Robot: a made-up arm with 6 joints.
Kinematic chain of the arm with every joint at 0, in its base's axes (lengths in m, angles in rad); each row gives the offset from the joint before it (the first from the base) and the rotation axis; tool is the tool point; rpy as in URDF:
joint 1: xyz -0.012 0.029 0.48 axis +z
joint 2: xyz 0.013 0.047 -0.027 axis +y
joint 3: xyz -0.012 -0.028 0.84 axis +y
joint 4: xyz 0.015 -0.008 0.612 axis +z
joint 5: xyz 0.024 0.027 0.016 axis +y
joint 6: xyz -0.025 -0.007 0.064 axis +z
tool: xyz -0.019 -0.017 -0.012 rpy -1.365 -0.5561 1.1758
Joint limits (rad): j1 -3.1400..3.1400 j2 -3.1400..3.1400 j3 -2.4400..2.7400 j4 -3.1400..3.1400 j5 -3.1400..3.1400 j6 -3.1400..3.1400
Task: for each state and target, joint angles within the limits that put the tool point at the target. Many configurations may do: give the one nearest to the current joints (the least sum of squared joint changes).
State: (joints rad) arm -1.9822 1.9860 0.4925 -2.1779 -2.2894 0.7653
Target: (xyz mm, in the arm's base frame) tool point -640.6 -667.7 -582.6
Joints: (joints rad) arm -2.3191 2.2683 0.3594 -2.1757 -2.2675 0.7952
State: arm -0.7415 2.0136 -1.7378 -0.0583 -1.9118 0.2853
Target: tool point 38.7 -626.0 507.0
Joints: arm -1.5084 2.2549 -2.2823 -0.0430 -1.8813 0.2985
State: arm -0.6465 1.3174 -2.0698 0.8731 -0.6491 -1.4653
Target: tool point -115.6 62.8 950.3
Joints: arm -0.3438 0.6475 -2.4400 0.9677 -0.6381 -1.4493
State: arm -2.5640 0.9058 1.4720 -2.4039 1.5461 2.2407
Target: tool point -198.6 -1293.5 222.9
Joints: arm -1.6762 1.3864 0.9127 -2.4917 1.4307 2.2021
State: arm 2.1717 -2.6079 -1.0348 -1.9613 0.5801 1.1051
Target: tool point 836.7 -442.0 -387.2
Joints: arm 2.6097 -1.7717 -1.1224 -1.9571 0.6247 1.1329
